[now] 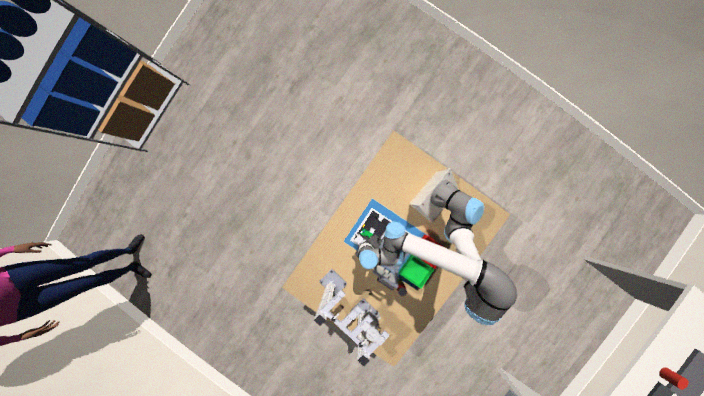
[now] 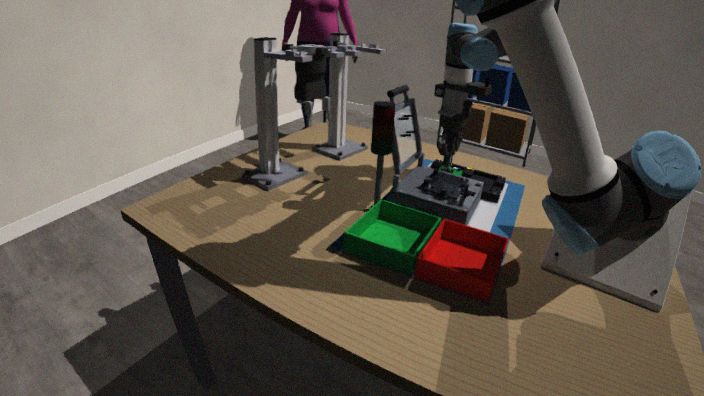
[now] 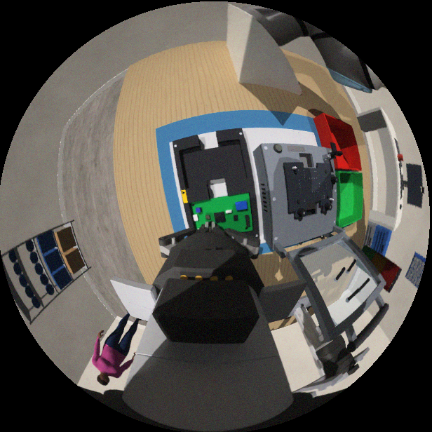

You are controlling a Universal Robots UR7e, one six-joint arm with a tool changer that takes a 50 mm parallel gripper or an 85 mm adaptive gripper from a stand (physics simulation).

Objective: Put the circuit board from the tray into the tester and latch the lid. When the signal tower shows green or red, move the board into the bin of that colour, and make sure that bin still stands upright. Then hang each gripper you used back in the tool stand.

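Places are measured from the arm's base along level axes (x ahead, y left, z up), in metres.
Pixels of known places: arm's base, origin of its link: (image 1: pixel 439 192).
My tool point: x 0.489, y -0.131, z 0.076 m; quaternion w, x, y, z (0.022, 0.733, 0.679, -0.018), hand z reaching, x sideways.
Note:
For each thing: its middle in the pictures, then the offset to it from my tool point. "pt": a spot on its surface instead.
- green circuit board, middle of its body: (image 2: pixel 449 171) (image 1: pixel 367 237) 0.016 m back, 0.012 m left, 0.193 m down
- black tray, a spot on its surface: (image 2: pixel 495 187) pt 0.160 m back, 0.018 m left, 0.191 m down
- grey tester, a spot on its surface: (image 2: pixel 430 200) pt 0.075 m back, 0.263 m left, 0.159 m down
- signal tower, a spot on its surface: (image 2: pixel 383 127) pt 0.032 m ahead, 0.311 m left, 0.007 m down
- green bin, middle of its body: (image 2: pixel 394 234) (image 1: pixel 416 270) 0.057 m back, 0.380 m left, 0.195 m down
- red bin, middle of its body: (image 2: pixel 464 257) (image 1: pixel 429 251) 0.206 m back, 0.362 m left, 0.195 m down
The green circuit board (image 3: pixel 230 207) (image 1: pixel 366 233) lies at the near end of the black tray (image 3: pixel 212 165) (image 2: pixel 495 187). My gripper (image 3: pixel 209 225) (image 2: pixel 447 164), the adaptive one, points down over the board, its fingertips shut on it; its near edge is hidden. The grey tester (image 3: pixel 275 200) (image 2: pixel 430 200) stands beside the tray, its nest without a board, its lid (image 3: pixel 311 295) (image 2: pixel 417 135) upright and open. The signal tower (image 2: pixel 383 127) looks unlit. The green bin (image 2: pixel 390 235) (image 3: pixel 350 197) and red bin (image 2: pixel 460 255) (image 3: pixel 345 145) stand upright and empty.
The tool stand (image 2: pixel 266 105) has two posts with holders on top; the other gripper (image 2: pixel 312 82) hangs there. The open lid and the tower rise beside the tester. The arm's base (image 2: pixel 605 270) is at the right. A person (image 1: pixel 65 280) stands off the table.

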